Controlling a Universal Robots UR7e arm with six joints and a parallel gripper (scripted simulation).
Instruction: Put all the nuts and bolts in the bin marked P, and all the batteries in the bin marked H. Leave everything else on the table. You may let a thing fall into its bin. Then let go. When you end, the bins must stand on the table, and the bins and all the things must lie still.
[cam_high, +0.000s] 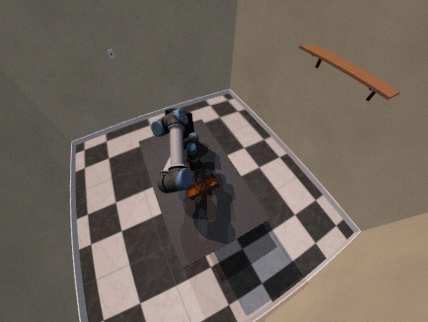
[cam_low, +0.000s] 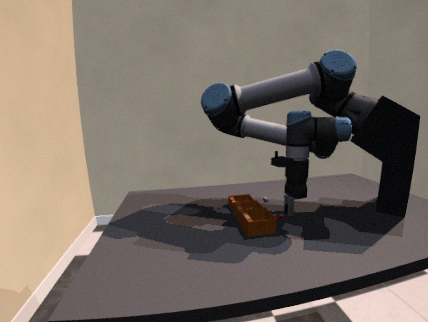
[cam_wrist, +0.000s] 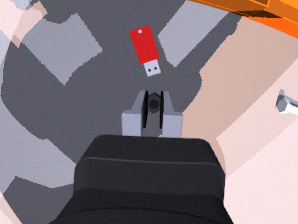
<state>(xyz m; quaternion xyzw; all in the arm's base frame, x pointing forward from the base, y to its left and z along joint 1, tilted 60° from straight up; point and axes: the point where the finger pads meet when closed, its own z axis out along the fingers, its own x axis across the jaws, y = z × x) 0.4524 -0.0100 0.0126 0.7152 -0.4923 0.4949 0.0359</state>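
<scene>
My hand is 13 cm short of the orange three-compartment bin and 4 cm to the left of it. The rest, counted from my hand: red battery: 12 cm ahead, 4 cm to the right, 1 cm below; then orange battery: 13 cm ahead, 4 cm to the right, 1 cm below; then dark nut: 2 cm below.
</scene>
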